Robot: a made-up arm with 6 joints.
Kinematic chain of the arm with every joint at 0, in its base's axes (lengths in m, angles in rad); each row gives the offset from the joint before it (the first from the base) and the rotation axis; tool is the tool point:
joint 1: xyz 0 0 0.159 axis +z
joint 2: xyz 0 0.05 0 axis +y
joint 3: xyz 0 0 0.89 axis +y
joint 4: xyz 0 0 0.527 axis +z
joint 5: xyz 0 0 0 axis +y
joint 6: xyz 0 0 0.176 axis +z
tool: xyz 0 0 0
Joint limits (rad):
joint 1: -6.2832..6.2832
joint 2: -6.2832..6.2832
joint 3: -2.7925..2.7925
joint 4: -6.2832..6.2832
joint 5: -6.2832..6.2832
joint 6: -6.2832..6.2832
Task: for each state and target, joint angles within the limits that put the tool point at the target. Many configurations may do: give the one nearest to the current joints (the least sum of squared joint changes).
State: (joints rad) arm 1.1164 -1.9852 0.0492 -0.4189 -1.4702 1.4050
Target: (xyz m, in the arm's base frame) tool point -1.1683 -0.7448 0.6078
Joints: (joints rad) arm 0.6658 -1.2766 0.3297 -0.5110 -1.5015 1.4050
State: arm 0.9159 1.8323 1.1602 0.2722 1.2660 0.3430
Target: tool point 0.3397 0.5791 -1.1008
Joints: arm 0.9058 2.3221 0.5971 0.3004 0.8773 0.3430
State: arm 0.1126 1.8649 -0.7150 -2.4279 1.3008 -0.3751
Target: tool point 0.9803 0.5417 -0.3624
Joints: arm 0.5547 2.4306 -0.8841 -2.4940 1.4888 -0.3751
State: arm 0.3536 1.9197 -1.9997 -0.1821 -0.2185 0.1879
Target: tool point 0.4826 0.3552 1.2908
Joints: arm 0.5487 1.0407 -1.2762 -0.1860 -0.0407 0.1879
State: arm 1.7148 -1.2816 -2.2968 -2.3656 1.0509 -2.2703
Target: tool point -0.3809 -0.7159 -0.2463
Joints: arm 1.0289 -1.2958 -1.7693 -2.3731 0.8621 -2.2703
